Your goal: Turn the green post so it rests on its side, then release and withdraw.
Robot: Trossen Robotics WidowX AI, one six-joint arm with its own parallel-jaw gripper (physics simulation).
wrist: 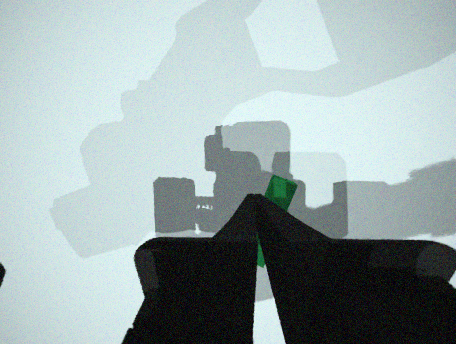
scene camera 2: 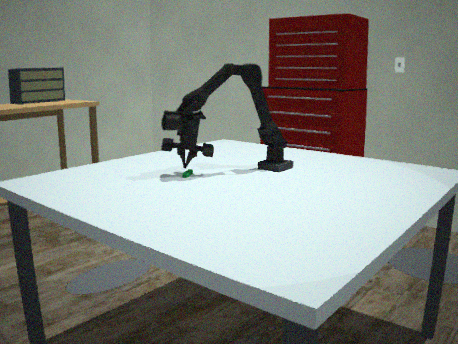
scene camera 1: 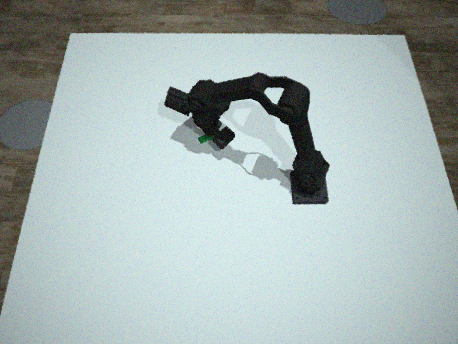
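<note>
The green post (scene camera 1: 204, 139) (scene camera 2: 187, 173) (wrist: 281, 191) lies on its side on the white table (scene camera 1: 200, 260) (scene camera 2: 240, 215). In the wrist view one end shows just right of the fingertips, and a sliver of green shows through the gap between the fingers; the fingers hide its middle. My gripper (scene camera 2: 185, 166) (wrist: 253, 199) is shut with nothing between its fingers and points down. In the second scene view its tips are just above the post; whether they touch it I cannot tell. In the first scene view the arm hides the fingertips and part of the post.
The arm's base (scene camera 1: 310, 192) (scene camera 2: 275, 165) stands on the table to the right of the post. The arm's shadows fall around the post. Off the table, a red tool cabinet (scene camera 2: 320, 55) and a wooden bench (scene camera 2: 80, 104) with a small drawer unit (scene camera 2: 42, 86) stand behind.
</note>
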